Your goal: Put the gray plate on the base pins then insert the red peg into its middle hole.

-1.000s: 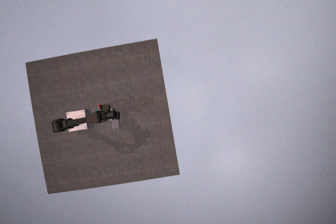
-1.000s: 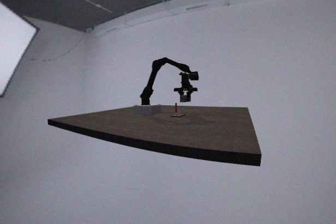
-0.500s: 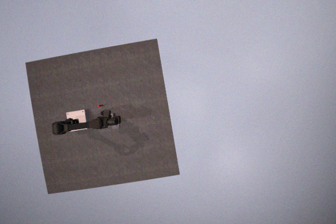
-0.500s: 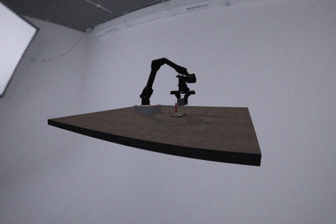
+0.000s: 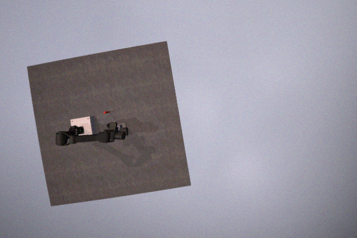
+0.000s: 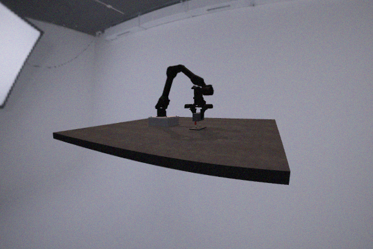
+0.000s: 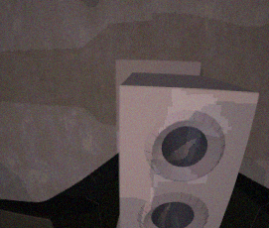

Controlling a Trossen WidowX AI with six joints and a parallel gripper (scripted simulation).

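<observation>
The gray plate lies 30 mm above my gripper tip. Round my gripper tip: red peg 100 mm behind, 170 mm to the left, 20 mm below.
</observation>
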